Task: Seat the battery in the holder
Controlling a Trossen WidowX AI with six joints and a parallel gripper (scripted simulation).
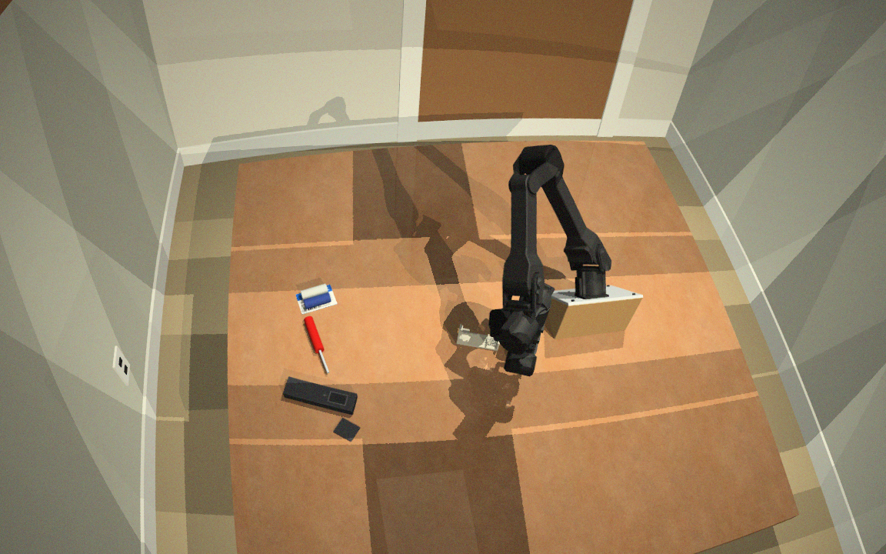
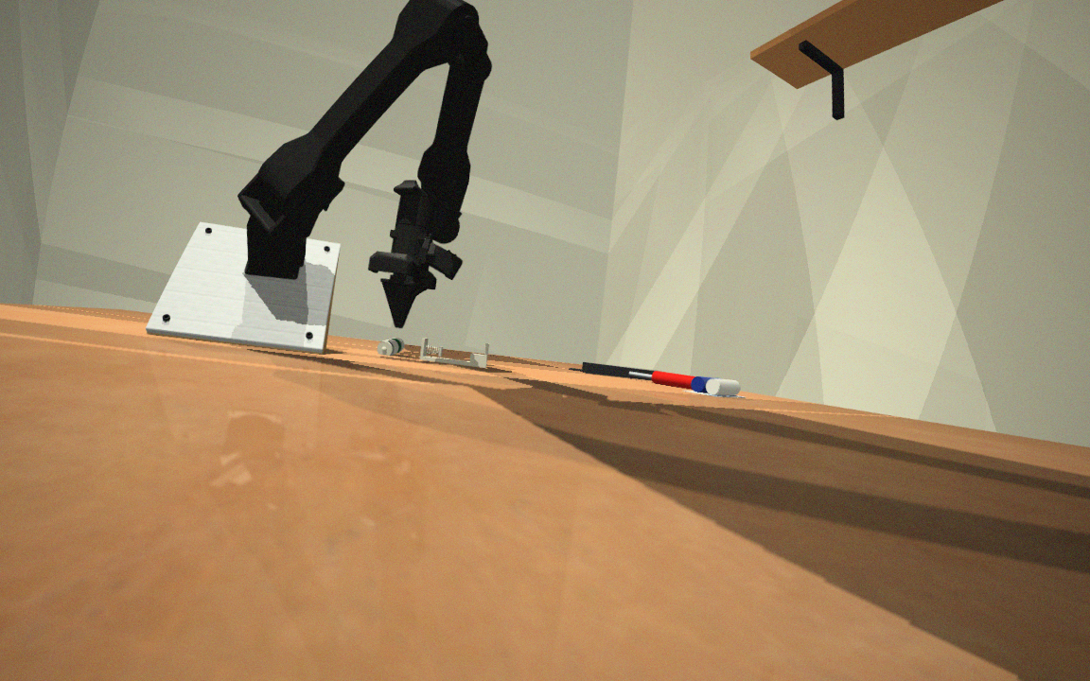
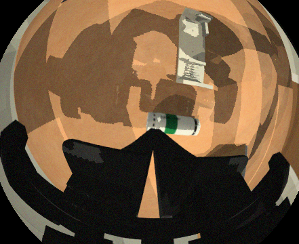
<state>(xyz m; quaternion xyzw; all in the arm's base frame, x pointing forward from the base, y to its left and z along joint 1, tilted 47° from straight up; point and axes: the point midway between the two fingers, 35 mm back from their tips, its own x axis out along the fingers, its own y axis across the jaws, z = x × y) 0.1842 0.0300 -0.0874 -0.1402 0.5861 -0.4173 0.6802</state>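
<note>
Now: the battery 3 cm below my gripper tip, 2 cm to the right of it and 1 cm behind it. The rest, counted from my gripper tip: red-handled screwdriver: 44 cm ahead, 9 cm to the right, 3 cm below; small black square: 40 cm ahead, 11 cm to the left, 4 cm below; black remote: 45 cm ahead, 3 cm to the left, 3 cm below.
</note>
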